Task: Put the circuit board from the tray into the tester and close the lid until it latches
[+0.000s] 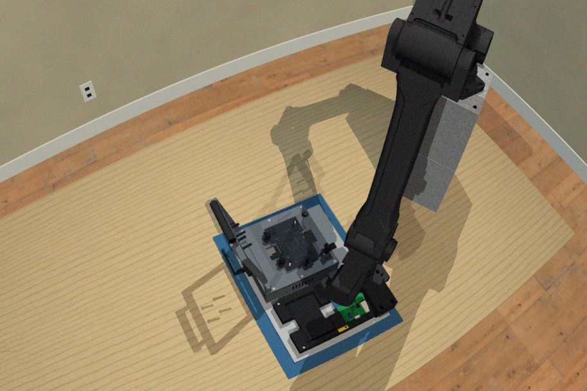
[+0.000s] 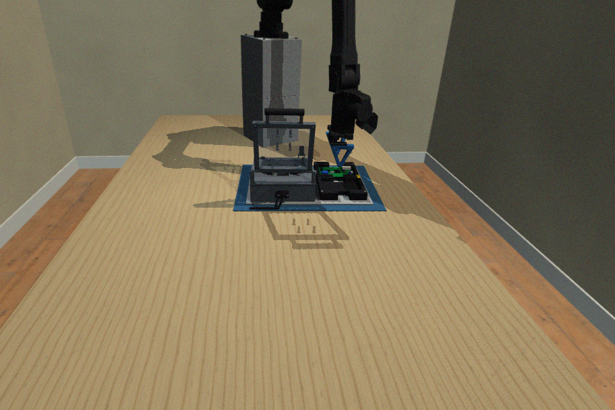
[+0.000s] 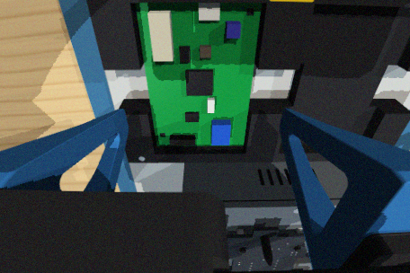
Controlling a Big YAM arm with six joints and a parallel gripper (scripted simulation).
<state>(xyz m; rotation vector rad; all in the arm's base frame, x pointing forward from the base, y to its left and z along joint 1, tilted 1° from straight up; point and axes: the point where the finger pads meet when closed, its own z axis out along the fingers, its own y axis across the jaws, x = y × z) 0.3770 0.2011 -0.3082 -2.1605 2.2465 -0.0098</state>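
The green circuit board lies 50 mm below my hand. From my hand the other things lie so: grey tester (80 mm ahead, 140 mm to the right, 50 mm above); then black latch hook (10 mm behind, 110 mm to the right, 20 mm above); then lid (170 mm ahead, 180 mm to the right, 120 mm above).
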